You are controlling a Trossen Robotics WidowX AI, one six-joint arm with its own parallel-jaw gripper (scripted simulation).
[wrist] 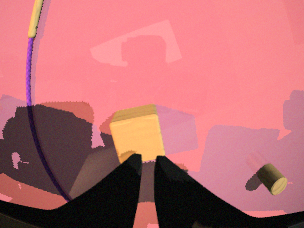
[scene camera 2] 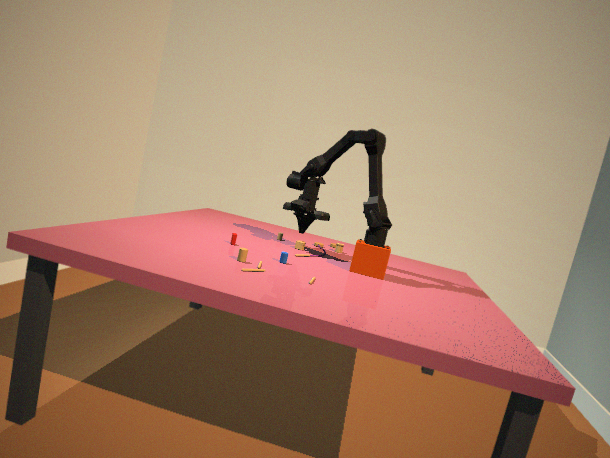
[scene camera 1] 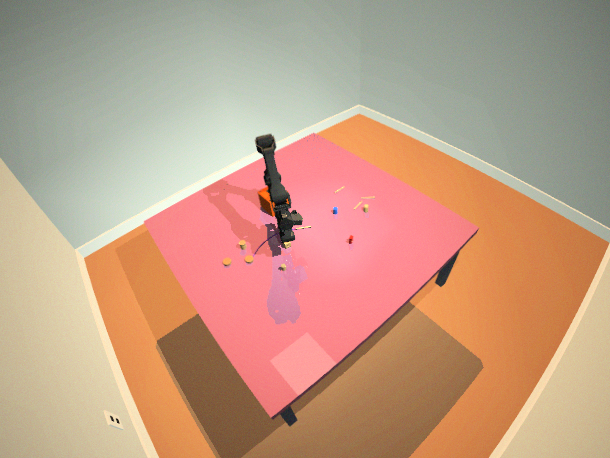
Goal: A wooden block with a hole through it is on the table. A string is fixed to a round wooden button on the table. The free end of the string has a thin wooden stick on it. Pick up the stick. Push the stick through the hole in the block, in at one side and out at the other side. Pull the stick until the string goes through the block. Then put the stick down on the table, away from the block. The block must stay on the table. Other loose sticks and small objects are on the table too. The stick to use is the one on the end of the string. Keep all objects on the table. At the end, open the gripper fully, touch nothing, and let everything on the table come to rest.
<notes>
My gripper is shut, with nothing in its grasp. Also in view: a wooden block.
My gripper shows as well in the wrist view.
</notes>
